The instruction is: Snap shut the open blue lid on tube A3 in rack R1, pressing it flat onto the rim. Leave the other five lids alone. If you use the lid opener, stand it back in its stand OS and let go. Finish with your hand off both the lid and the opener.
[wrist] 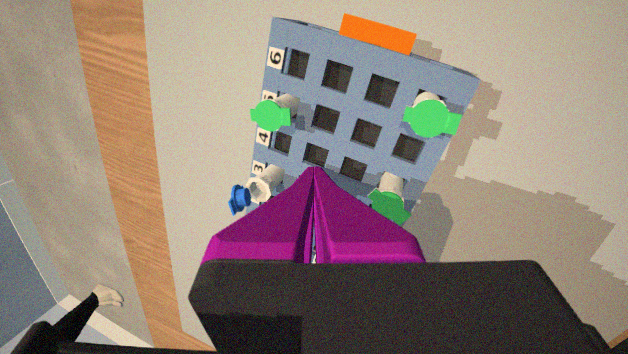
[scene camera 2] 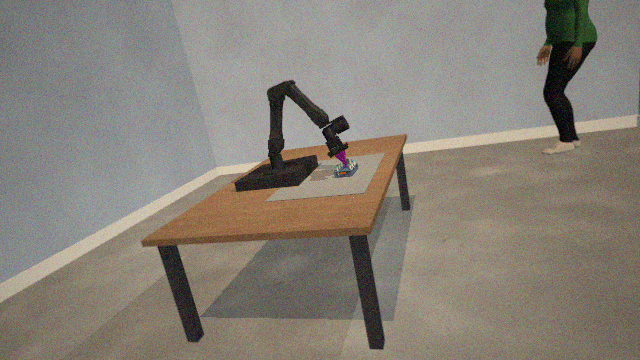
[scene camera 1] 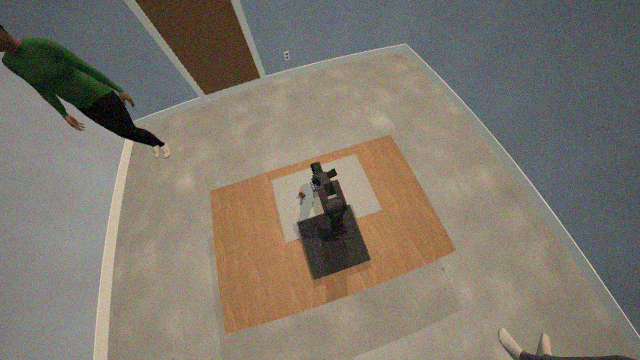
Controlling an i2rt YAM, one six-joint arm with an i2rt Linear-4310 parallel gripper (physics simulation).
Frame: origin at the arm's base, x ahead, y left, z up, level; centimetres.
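Seen in the pictures: gripper, between the fingertips: [wrist: 314, 177] [scene camera 2: 346, 166]; arm's base, origin of its link: [scene camera 2: 278, 169] [scene camera 1: 338, 233].
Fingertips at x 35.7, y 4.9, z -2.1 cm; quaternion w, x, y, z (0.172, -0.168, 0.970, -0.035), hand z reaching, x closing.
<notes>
Offsets run from my fingertips to a thing's top centre. "spot": to the spot under its first point. Level surfaces: height alone.
The blue rack R1 @[dx -0.6, dy -0.3, dz +2.9 cm] [wrist: 350, 107] [scene camera 2: 344, 173] stands on the grey mat. In the wrist view the tube at row 3 on the left edge, tube A3 @[spot: dx +2.2, dy +1.8, dz +0.6 cm] [wrist: 260, 190], has its rim uncovered, and its open blue lid @[dx +2.4, dy +1.6, dz +2.3 cm] [wrist: 240, 199] hangs at the left of the rim. Green lids sit on the row 5 left tube @[dx +2.5, dy -2.5, dz +1.3 cm] [wrist: 270, 115], the upper right tube @[dx -3.0, dy -5.1, dz +1.3 cm] [wrist: 429, 118] and the lower right tube @[dx -3.4, dy -1.2, dz +1.3 cm] [wrist: 391, 206]. My gripper [wrist: 314, 177] [scene camera 2: 345, 164] is shut and empty, its magenta tips over the rack, right of A3. The fingers hide the near part of the rack.
An orange block @[spot: dx +0.1, dy -6.7, dz -1.2 cm] [wrist: 378, 34] is at the rack's far edge. A small orange and dark object @[dx -6.6, dy +13.9, dz +5.0 cm] [scene camera 1: 301, 194] stands on the grey mat @[dz -3.5 cm] [scene camera 1: 367, 192] [scene camera 2: 300, 194], left of the arm. The black arm base [scene camera 1: 334, 255] [scene camera 2: 272, 179] sits on the wooden table @[dz -3.8 cm] [scene camera 1: 250, 250] [scene camera 2: 240, 217].
</notes>
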